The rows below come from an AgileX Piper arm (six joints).
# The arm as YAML. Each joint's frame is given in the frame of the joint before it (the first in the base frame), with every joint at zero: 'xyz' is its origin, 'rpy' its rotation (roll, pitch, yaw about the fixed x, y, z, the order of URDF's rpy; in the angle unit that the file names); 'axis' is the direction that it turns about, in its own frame. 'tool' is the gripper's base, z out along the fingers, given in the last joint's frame.
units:
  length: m
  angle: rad
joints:
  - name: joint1
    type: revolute
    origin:
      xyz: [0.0, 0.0, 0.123]
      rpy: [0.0, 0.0, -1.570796]
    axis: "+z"
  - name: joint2
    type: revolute
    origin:
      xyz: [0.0, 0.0, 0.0]
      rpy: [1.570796, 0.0, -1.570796]
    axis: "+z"
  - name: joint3
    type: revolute
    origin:
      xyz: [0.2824, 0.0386, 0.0]
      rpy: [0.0, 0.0, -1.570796]
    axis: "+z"
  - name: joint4
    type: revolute
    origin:
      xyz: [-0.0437, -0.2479, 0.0]
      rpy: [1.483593, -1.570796, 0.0]
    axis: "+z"
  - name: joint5
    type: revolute
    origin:
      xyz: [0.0, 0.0, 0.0]
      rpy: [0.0, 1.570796, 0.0]
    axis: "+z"
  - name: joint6
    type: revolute
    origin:
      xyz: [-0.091, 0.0, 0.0]
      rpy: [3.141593, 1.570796, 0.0]
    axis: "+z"
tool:
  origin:
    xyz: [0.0, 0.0, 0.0]
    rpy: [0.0, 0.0, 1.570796]
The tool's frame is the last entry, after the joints.
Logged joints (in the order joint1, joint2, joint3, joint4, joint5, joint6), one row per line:
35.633 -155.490 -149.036 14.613 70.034 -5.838
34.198 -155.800 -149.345 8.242 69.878 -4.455
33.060 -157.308 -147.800 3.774 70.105 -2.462
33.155 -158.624 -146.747 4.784 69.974 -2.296
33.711 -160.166 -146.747 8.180 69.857 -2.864
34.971 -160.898 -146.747 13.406 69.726 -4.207
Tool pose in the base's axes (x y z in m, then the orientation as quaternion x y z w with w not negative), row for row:
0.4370 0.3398 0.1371 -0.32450 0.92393 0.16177 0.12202
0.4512 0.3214 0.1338 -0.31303 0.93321 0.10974 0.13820
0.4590 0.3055 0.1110 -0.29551 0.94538 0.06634 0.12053
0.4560 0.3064 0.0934 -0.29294 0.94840 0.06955 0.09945
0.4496 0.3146 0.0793 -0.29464 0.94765 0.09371 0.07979
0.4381 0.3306 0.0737 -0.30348 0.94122 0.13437 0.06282
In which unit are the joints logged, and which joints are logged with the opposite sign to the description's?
The joints are logged in degrees. Opposite sign: joint2.
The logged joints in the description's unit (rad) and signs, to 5 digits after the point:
0.62191 2.71381 -2.60117 0.25504 1.22232 -0.10189
0.59687 2.71922 -2.60656 0.14385 1.21960 -0.07775
0.57701 2.74554 -2.57960 0.06587 1.22356 -0.04297
0.57866 2.76851 -2.56122 0.08350 1.22128 -0.04007
0.58837 2.79542 -2.56122 0.14277 1.21923 -0.04999
0.61036 2.80820 -2.56122 0.23398 1.21695 -0.07343

